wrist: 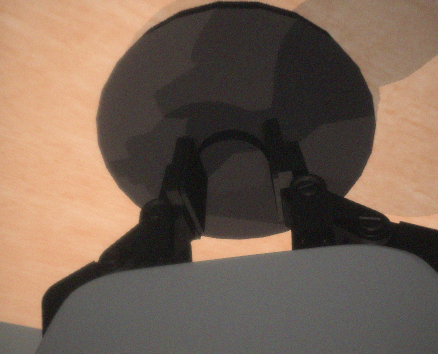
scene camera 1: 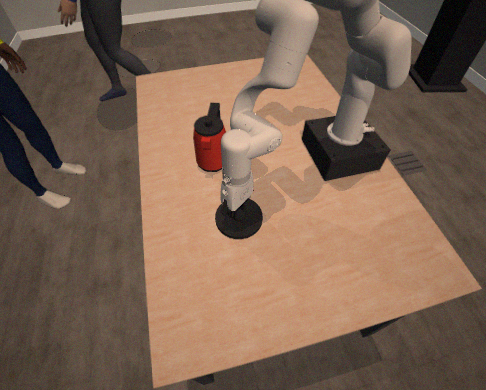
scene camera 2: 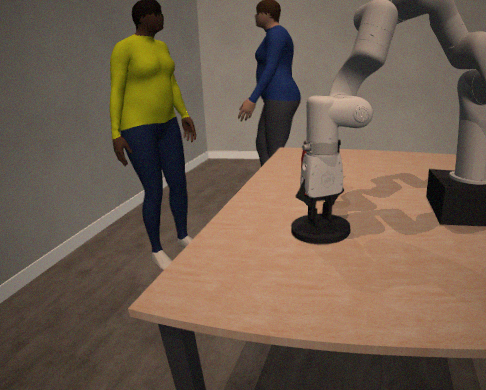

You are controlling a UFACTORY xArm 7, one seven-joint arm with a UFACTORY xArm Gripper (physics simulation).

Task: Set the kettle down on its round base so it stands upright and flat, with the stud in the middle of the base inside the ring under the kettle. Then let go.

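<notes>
The red kettle (scene camera 1: 209,152) with black lid and black handle stands upright on the table, apart from its base. In scene camera 2 it is almost wholly hidden behind the gripper. The round black base (scene camera 1: 240,232) (scene camera 2: 320,237) (wrist: 235,50) lies flat on the table. Its raised round stud (wrist: 237,185) shows in the wrist view, between the fingers. My gripper (scene camera 1: 238,213) (scene camera 2: 320,217) (wrist: 232,151) points down over the base and is shut on the stud, one finger at each side. The ring under the kettle is hidden.
The arm's black mounting block (scene camera 1: 345,150) (scene camera 2: 457,205) stands on the table (scene camera 1: 300,265) (scene camera 2: 280,295), to the right of the base. The kettle is close to the left table edge, behind the gripper in scene camera 1. Two people stand on the floor beyond the table.
</notes>
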